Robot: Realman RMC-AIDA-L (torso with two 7-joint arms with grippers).
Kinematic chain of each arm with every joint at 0, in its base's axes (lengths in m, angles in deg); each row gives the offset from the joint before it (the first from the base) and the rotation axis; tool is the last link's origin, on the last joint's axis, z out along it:
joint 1: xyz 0 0 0.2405 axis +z
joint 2: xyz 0 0 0 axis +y
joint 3: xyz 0 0 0.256 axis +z
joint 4: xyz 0 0 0 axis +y
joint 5: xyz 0 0 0.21 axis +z
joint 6: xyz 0 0 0 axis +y
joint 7: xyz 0 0 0.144 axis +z
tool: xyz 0 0 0
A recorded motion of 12 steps. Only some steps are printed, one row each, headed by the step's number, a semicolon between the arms.
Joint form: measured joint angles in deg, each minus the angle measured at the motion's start. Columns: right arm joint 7, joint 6, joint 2, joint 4, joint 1, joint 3, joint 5; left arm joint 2, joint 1, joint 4, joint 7, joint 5, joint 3, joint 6.
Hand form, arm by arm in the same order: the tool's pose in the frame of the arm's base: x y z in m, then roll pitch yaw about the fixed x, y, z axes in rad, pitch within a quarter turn. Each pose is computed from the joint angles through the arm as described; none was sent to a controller.
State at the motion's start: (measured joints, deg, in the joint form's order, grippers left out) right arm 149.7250 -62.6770 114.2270 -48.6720 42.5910 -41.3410 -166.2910; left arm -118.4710 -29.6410 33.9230 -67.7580 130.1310 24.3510 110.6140
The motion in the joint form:
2: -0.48 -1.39 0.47 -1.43 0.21 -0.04 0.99; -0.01 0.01 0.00 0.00 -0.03 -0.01 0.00
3: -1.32 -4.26 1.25 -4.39 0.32 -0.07 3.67; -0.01 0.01 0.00 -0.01 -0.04 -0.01 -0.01
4: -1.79 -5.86 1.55 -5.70 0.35 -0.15 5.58; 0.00 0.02 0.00 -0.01 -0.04 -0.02 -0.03
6: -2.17 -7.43 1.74 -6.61 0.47 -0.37 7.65; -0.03 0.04 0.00 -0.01 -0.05 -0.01 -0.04
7: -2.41 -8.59 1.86 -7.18 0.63 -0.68 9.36; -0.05 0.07 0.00 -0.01 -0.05 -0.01 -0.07
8: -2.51 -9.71 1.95 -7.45 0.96 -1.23 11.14; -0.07 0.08 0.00 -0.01 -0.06 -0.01 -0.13
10: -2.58 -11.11 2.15 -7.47 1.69 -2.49 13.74; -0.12 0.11 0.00 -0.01 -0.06 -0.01 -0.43
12: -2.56 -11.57 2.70 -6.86 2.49 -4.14 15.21; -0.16 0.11 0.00 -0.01 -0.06 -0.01 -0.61
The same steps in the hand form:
2: 0.2997 0.4275 0.0885 -2.3828 0.3374 -1.1265; -0.2725 0.2710 0.0084 3.0700 -0.5723 0.3488
3: 0.2842 0.4284 0.0871 -2.4301 0.3458 -1.1049; -0.2725 0.2711 0.0084 3.0701 -0.5724 0.3489
4: 0.2757 0.4284 0.0858 -2.4634 0.3513 -1.0952; -0.2726 0.2711 0.0085 3.0707 -0.5723 0.3490
6: 0.2671 0.4285 0.0836 -2.5010 0.3544 -1.0875; -0.2726 0.2710 0.0083 3.0704 -0.5726 0.3496
7: 0.2598 0.4287 0.0814 -2.5318 0.3557 -1.0804; -0.2727 0.2708 0.0082 3.0706 -0.5726 0.3502
8: 0.2514 0.4293 0.0778 -2.5658 0.3533 -1.0735; -0.2727 0.2709 0.0080 3.0713 -0.5726 0.3505
10: 0.2374 0.4306 0.0701 -2.6165 0.3423 -1.0593; -0.2732 0.2712 0.0075 3.0755 -0.5712 0.3513
12: 0.2260 0.4312 0.0583 -2.6523 0.3192 -1.0456; -0.2733 0.2715 0.0071 3.0778 -0.5704 0.3515

